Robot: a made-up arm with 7 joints.
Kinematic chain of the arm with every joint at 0, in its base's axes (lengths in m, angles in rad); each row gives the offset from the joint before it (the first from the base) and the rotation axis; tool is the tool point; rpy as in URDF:
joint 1: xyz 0 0 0.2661 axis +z
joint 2: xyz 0 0 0 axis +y
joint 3: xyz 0 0 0.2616 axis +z
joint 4: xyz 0.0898 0 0 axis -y
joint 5: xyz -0.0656 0 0.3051 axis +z
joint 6: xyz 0 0 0 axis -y
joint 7: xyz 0.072 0 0 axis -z
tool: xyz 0 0 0 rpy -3.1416 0 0
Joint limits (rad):
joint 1: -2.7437..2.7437
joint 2: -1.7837..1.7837
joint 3: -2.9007..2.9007
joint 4: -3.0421..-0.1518
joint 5: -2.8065..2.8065
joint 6: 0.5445..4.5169
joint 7: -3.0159..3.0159
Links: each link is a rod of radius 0.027 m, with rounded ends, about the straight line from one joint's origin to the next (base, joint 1, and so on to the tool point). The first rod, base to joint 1, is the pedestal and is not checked.
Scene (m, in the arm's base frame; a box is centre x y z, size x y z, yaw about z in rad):
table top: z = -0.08
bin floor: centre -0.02 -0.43 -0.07 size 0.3 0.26 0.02 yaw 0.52
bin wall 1: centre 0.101 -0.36 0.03 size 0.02 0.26 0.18 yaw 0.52
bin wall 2: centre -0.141 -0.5 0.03 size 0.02 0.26 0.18 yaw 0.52
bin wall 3: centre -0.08 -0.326 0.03 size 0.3 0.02 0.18 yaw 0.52
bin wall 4: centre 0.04 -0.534 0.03 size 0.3 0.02 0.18 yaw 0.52
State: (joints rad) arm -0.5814 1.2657 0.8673 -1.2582 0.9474 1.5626 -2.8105
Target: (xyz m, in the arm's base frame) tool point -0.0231 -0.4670 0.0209
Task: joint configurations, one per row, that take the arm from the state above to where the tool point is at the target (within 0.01 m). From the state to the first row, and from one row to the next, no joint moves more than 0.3 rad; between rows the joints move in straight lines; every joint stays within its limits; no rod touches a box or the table.
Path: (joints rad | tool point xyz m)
1: -0.8130 1.0416 0.6207 -1.4650 0.9489 1.5603 -2.8105 | 0.5402 -0.1827 0.1297
2: -1.0446 0.8175 0.3741 -1.6718 0.9503 1.5581 -2.8105 | 0.4059 -0.3544 0.1434
3: -1.2761 0.5934 0.1274 -1.8786 0.9518 1.5558 -2.8105 | 0.2038 -0.4633 0.1796
4: -1.5077 0.3693 -0.1192 -2.0854 0.9532 1.5535 -2.8105 | -0.0231 -0.4670 0.2283
5: -1.5107 0.6608 -0.1102 -1.9487 0.9539 1.5796 -2.8105 | -0.0228 -0.4796 0.1278
6: -1.5137 0.9523 -0.1012 -1.8120 0.9545 1.6057 -2.8105 | -0.0231 -0.4670 0.0209

